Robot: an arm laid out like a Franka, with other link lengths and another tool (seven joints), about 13 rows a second.
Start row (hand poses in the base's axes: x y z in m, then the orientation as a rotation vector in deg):
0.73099 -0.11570 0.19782 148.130 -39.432 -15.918
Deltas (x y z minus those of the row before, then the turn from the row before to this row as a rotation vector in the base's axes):
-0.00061 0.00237 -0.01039 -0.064 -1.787 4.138
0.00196 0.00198 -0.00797 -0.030 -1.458 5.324
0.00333 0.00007 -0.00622 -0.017 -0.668 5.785
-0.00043 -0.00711 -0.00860 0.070 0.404 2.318
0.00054 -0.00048 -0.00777 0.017 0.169 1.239
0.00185 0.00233 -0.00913 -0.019 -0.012 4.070
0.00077 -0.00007 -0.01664 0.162 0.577 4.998
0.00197 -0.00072 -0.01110 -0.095 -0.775 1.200
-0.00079 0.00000 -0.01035 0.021 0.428 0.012
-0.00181 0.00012 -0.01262 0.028 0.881 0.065
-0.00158 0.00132 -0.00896 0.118 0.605 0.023
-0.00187 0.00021 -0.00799 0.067 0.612 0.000
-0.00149 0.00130 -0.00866 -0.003 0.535 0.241
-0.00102 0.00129 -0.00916 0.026 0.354 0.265
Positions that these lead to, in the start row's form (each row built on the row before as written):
0.73038 -0.11333 0.18743 149.660 -34.613 -12.295
0.73234 -0.11135 0.17946 151.176 -28.064 -8.719
0.73567 -0.11128 0.17324 152.314 -20.590 -6.024
0.73524 -0.11839 0.16464 152.651 -17.370 -5.847
0.73578 -0.11887 0.15687 152.794 -15.661 -5.685
0.73763 -0.11654 0.14774 153.145 -10.223 -4.385
0.73840 -0.11661 0.13110 153.476 -3.348 -3.593
0.74037 -0.11733 0.12000 153.422 -1.987 -2.173
0.73958 -0.11733 0.10965 153.430 -1.835 -2.743
0.73777 -0.11721 0.09703 153.426 -1.469 -3.903
0.73619 -0.11589 0.08807 153.517 -1.244 -4.710
0.73432 -0.11568 0.08008 153.553 -1.049 -5.532
0.73283 -0.11438 0.07142 153.516 -0.558 -6.173
0.73181 -0.11309 0.06226 153.515 -0.090 -6.565

